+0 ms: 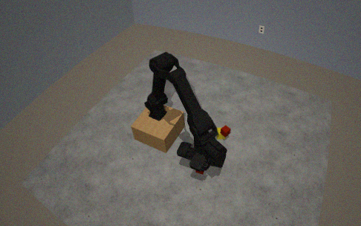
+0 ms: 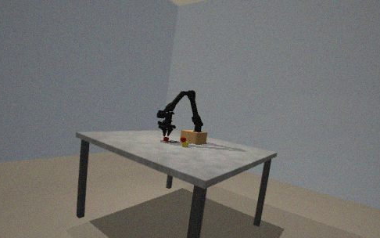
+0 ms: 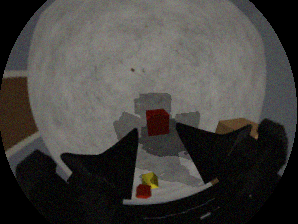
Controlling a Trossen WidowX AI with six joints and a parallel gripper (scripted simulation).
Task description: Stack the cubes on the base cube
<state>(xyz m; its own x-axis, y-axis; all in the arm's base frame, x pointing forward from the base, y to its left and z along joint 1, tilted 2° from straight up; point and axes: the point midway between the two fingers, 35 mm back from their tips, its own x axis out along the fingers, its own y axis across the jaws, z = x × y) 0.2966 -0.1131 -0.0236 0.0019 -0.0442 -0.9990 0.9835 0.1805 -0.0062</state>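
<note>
Now: the red cube 30 mm below my gripper tip. Round my gripper tip: yellow cube 220 mm to the left, 20 mm below, 10 mm behind.
</note>
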